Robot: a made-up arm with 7 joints.
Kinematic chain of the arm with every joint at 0, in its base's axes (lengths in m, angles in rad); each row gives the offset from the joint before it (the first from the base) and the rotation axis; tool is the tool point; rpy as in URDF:
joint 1: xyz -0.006 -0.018 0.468 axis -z
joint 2: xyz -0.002 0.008 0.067 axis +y
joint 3: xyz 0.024 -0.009 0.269 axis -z
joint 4: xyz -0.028 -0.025 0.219 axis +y
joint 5: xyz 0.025 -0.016 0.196 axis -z
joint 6: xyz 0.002 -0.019 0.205 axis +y
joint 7: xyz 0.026 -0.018 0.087 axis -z
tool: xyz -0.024 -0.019 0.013 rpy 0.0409 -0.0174 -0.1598
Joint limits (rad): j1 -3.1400..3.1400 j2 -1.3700..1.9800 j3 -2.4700..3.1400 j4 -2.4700..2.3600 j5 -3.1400..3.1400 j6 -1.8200..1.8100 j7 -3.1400..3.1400
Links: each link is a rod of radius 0.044 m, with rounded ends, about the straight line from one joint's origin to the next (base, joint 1, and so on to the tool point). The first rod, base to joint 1, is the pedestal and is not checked.
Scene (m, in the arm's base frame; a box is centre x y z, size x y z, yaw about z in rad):
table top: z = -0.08
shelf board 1: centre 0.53 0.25 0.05 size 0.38 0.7 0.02 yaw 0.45
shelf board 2: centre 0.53 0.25 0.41 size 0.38 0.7 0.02 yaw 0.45
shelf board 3: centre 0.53 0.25 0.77 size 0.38 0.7 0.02 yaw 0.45
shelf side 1: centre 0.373 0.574 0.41 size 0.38 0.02 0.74 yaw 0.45
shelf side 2: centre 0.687 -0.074 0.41 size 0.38 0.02 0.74 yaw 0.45
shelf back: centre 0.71 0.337 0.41 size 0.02 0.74 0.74 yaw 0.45
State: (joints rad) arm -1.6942 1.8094 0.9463 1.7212 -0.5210 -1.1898 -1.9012
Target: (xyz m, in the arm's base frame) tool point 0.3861 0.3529 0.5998
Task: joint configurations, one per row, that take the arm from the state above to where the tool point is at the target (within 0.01 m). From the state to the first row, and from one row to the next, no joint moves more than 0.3 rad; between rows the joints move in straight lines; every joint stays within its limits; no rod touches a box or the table.
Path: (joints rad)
1: -1.9177 1.7332 0.7542 1.9682 -0.5382 -1.1643 -1.9073
2: -2.1412 1.6570 0.5620 2.2152 -0.5554 -1.1389 -1.9133
3: -2.1636 1.6734 0.7889 2.2514 -0.7795 -1.1856 -1.8461
4: -2.1861 1.6898 1.0158 2.2876 -1.0036 -1.2323 -1.7788
5: -2.2085 1.7062 1.2426 2.3238 -1.2278 -1.2790 -1.7116
6: -2.2310 1.7226 1.4695 2.3600 -1.4519 -1.3258 -1.6443
7: -2.0570 1.6425 1.4509 2.2211 -1.1651 -1.2972 -1.7183
8: -1.8831 1.5624 1.4323 2.0822 -0.8784 -1.2687 -1.7924
9: -1.7091 1.4823 1.4137 1.9434 -0.5916 -1.2402 -1.8664

